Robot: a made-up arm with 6 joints. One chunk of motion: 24 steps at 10 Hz.
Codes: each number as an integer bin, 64 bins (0 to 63) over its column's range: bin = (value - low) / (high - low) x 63, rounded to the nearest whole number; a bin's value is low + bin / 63 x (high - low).
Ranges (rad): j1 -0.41..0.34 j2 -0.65..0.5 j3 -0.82..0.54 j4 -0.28..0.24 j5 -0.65..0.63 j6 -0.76..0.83
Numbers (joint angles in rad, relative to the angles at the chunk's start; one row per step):
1: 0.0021 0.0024 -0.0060 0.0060 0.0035 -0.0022
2: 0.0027 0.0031 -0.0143 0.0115 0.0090 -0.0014
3: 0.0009 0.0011 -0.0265 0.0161 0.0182 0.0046
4: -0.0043 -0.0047 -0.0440 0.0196 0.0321 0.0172
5: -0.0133 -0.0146 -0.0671 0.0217 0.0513 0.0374
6: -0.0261 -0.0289 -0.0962 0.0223 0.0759 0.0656
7: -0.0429 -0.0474 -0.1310 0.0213 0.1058 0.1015
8: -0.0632 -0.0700 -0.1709 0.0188 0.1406 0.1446
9: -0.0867 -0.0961 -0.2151 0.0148 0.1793 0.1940
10: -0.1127 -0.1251 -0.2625 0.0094 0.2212 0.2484
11: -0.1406 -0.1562 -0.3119 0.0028 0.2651 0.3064
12: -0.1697 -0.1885 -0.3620 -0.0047 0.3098 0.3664
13: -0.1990 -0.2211 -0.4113 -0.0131 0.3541 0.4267
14: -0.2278 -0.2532 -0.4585 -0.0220 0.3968 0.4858
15: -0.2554 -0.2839 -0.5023 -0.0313 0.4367 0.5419
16: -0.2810 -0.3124 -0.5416 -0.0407 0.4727 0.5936
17: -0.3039 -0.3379 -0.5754 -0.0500 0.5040 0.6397
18: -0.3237 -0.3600 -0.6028 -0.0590 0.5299 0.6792
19: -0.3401 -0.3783 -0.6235 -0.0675 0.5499 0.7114
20: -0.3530 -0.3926 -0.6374 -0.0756 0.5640 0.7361
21: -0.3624 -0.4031 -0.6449 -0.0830 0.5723 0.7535
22: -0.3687 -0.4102 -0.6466 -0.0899 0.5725 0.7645
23: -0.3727 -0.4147 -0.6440 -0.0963 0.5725 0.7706
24: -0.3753 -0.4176 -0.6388 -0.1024 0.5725 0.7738
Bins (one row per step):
1: 35 36 38 35 32 30
2: 35 36 37 35 32 30
3: 35 36 37 36 33 30
4: 34 35 36 36 34 31
5: 33 35 35 37 35 32
6: 32 34 34 37 36 33
7: 31 33 32 37 37 34
8: 29 32 30 36 39 36
9: 27 30 28 36 41 38
10: 25 29 26 35 43 40
11: 23 27 24 34 45 42
12: 20 25 21 33 47 45
13: 18 23 19 32 49 47
14: 15 22 17 31 52 49
15: 13 20 15 30 53 52
16: 11 18 13 29 55 54
17: 9 17 11 28 57 55
18: 7 16 10 27 58 57
19: 6 15 9 26 59 58
20: 5 14 8 25 60 59
21: 4 14 8 24 60 60
22: 3 13 8 23 60 60
23: 3 13 8 22 60 61
24: 3 13 8 22 60 61

